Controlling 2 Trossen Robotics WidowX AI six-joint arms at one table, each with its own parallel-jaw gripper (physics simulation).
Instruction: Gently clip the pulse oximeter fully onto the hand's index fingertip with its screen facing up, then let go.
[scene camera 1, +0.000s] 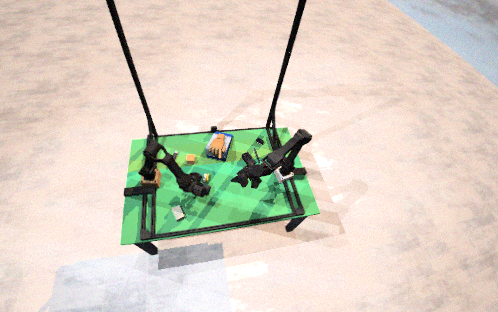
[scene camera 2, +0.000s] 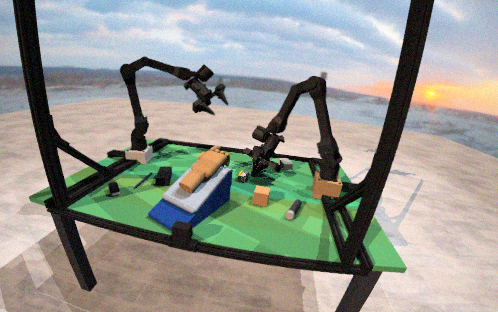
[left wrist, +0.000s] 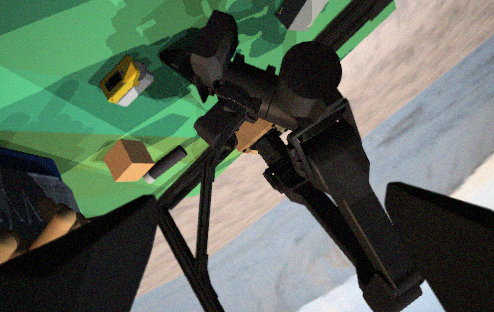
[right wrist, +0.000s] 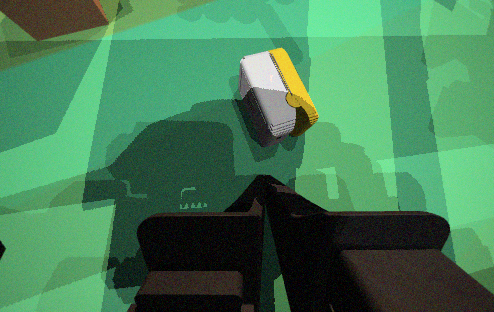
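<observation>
My left gripper (left wrist: 271, 200), open, holding nothing. Blue and grey pad (left wrist: 36, 177). Index finger (left wrist: 64, 218). Pulse oximeter (left wrist: 129, 78). Tan cube (left wrist: 128, 160), resting on the table. My right gripper (left wrist: 161, 55). Right wrist view: the cube (right wrist: 40, 27), the oximeter (right wrist: 277, 102), my right gripper (right wrist: 263, 181).
</observation>
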